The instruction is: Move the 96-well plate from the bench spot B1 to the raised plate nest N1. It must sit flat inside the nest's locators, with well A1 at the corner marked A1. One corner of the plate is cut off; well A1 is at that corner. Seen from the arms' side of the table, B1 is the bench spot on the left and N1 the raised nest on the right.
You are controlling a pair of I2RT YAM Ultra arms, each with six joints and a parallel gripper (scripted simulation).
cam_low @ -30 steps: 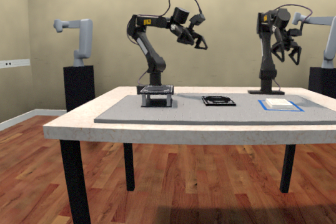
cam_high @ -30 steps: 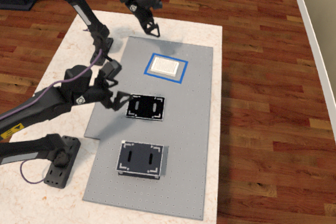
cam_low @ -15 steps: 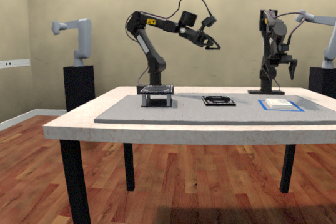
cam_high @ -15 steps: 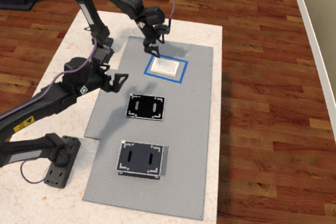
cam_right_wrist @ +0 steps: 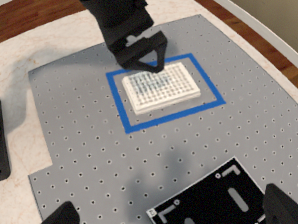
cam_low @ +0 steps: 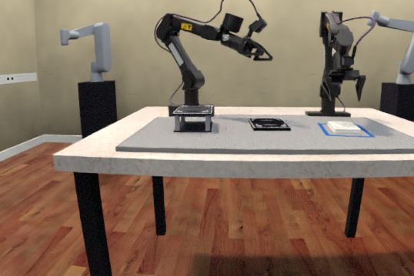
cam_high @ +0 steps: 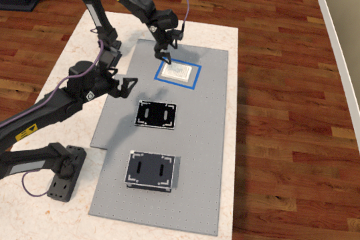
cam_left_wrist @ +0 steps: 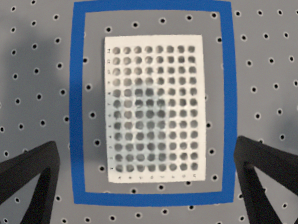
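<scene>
Now: the white 96-well plate 20 mm ahead of my left hand, 10 mm to the right of it and 90 mm below it. Also, from my left hand: A1 mark (90 mm behind, 460 mm to the right, 40 mm below).
</scene>
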